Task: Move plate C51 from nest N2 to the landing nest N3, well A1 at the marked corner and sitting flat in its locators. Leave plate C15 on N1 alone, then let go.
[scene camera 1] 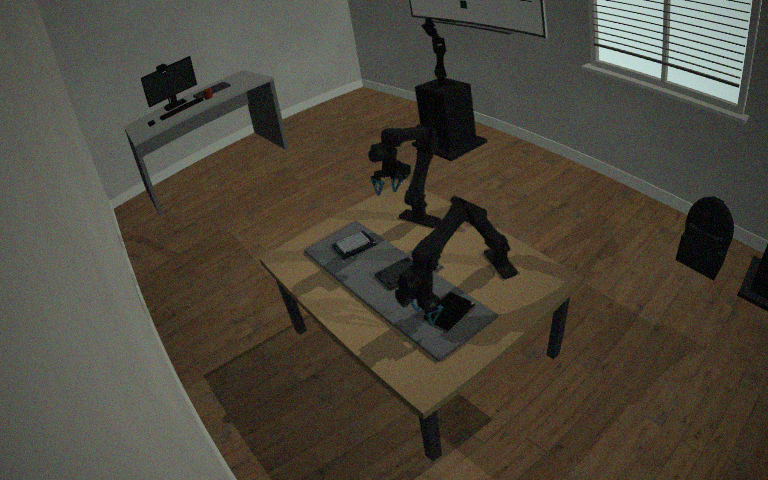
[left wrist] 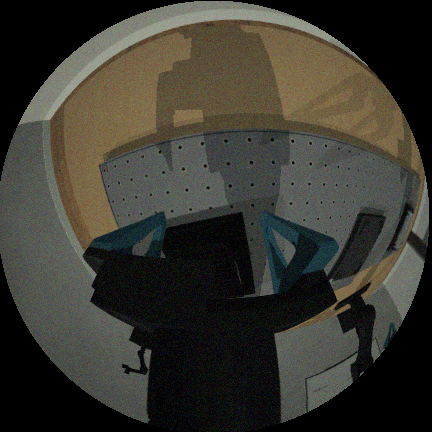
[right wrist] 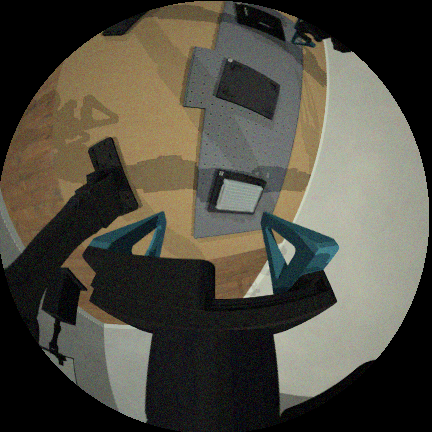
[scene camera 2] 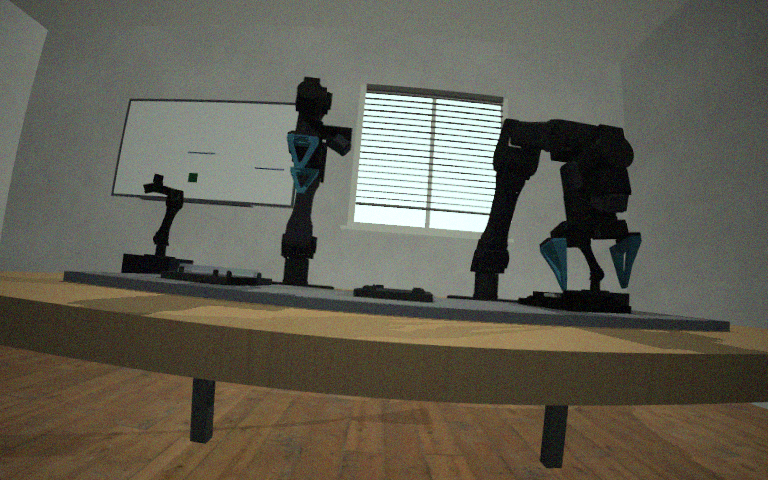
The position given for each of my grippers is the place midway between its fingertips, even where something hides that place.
Observation:
My left gripper (scene camera 2: 594, 289) is open and holds nothing. My right gripper (scene camera 2: 299, 181) is open and holds nothing. Also in view: a pale gridded tray (right wrist: 234, 195).
My left gripper shows as well in the left wrist view (left wrist: 213, 216). My right gripper shows as well in the right wrist view (right wrist: 213, 216).

